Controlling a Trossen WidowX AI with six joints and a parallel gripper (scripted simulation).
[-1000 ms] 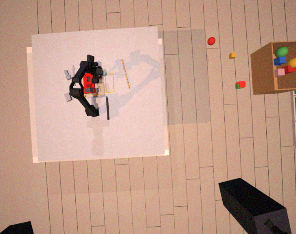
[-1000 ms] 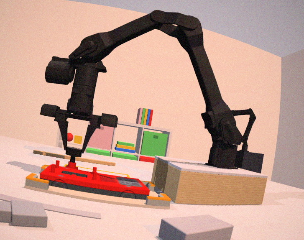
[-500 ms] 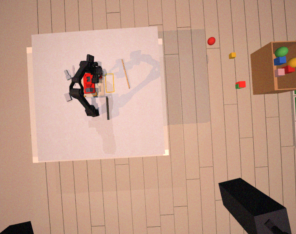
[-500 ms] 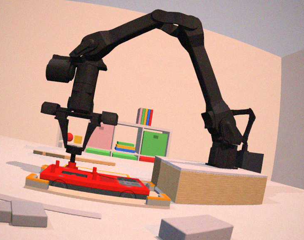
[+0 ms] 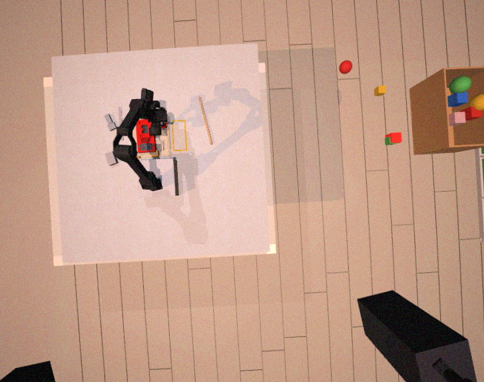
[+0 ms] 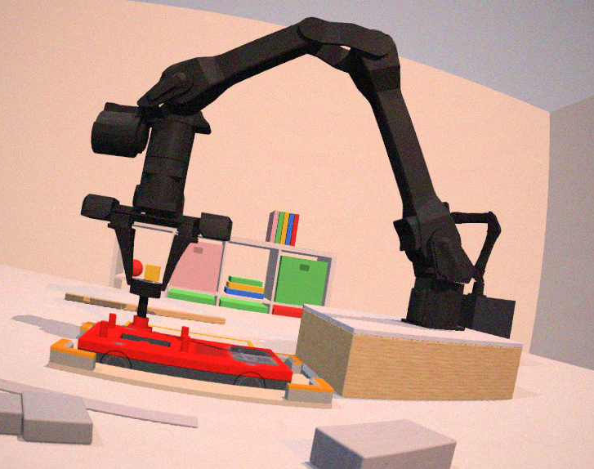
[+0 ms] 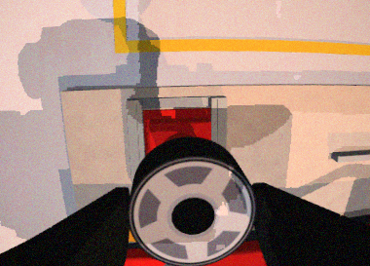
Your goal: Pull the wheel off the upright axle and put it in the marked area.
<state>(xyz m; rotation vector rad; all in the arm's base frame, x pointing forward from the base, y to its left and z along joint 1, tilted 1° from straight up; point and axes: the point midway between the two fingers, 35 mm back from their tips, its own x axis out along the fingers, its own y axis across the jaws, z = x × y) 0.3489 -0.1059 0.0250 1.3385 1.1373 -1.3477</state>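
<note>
Now: the black axle 30 mm below my gripper tip. The rest, counted from my gripper tip: thin wooden strip 30 mm behind, 260 mm to the right, 60 mm below; then wheel right at my gripper tip.
</note>
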